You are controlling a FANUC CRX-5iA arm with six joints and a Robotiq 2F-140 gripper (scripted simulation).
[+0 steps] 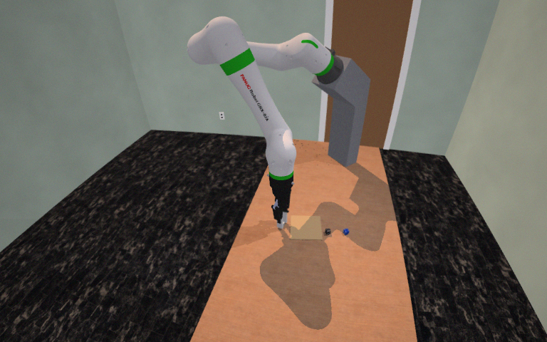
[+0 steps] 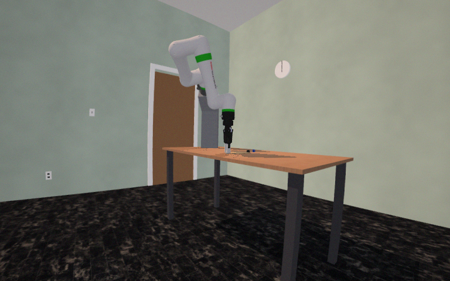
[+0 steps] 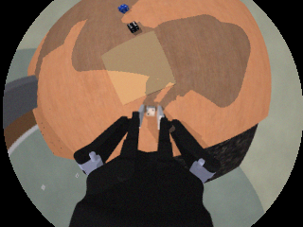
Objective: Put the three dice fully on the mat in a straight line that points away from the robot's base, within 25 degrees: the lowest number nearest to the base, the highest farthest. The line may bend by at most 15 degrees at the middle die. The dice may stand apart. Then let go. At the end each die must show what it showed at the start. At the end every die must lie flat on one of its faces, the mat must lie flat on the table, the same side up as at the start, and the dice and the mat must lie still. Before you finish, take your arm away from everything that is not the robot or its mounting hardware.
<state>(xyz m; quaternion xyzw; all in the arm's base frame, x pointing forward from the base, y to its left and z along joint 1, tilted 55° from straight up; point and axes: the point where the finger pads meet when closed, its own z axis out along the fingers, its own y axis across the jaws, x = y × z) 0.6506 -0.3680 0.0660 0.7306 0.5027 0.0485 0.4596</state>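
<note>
The white die is 3 cm below my hand. Also, from my hand: tan mat 3 cm ahead, 11 cm to the left, 4 cm below; blue die 9 cm ahead, 28 cm to the left, 3 cm below; black die 7 cm ahead, 20 cm to the left, 3 cm below.
</note>
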